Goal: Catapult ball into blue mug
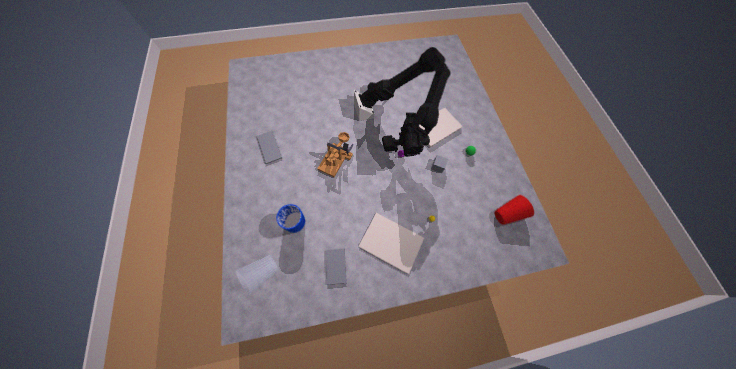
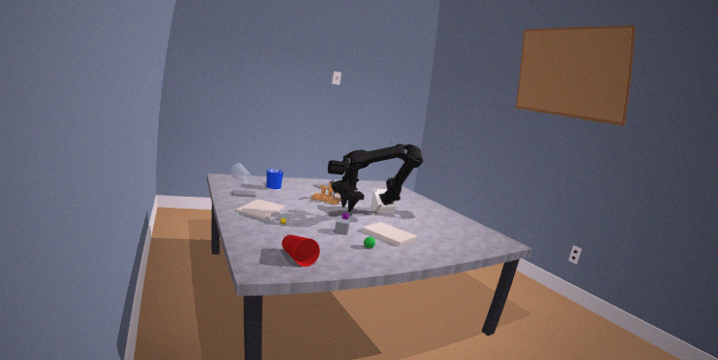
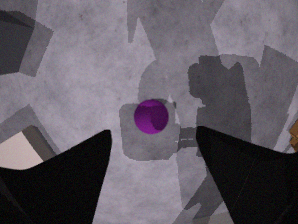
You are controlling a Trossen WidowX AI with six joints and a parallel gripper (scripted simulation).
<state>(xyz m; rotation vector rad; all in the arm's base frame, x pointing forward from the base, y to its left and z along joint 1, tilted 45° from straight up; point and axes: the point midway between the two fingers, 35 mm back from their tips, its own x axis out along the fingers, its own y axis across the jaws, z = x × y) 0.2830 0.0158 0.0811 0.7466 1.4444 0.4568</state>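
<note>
The purple ball lies 3 cm below my gripper tip. The rest, counted from my gripper tip: grey cube: 11 cm ahead, 13 cm to the left, 2 cm below; wooden catapult: 9 cm behind, 25 cm to the right; yellow ball: 31 cm ahead, 4 cm below.
</note>
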